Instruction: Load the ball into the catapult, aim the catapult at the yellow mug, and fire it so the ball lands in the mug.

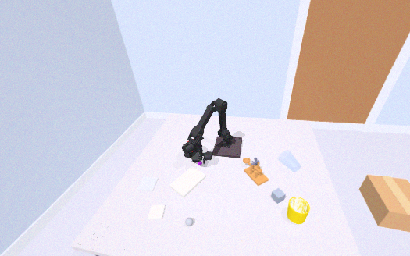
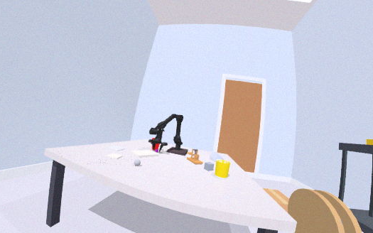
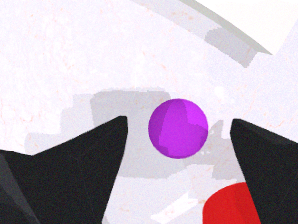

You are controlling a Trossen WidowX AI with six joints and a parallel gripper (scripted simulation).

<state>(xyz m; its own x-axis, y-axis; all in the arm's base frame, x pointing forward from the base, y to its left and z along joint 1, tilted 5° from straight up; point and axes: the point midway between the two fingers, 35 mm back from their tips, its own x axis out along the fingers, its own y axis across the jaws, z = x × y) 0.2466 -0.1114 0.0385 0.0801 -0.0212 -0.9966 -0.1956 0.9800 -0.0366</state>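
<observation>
Now: the wooden catapult 80 mm behind my gripper tip, 350 mm to the left of it and 40 mm above it. From my gripper tip the other things lie so: purple ball: right at my gripper tip; then red cup: 70 mm behind, 80 mm to the right, 20 mm above; then white slab: 160 mm ahead.
</observation>
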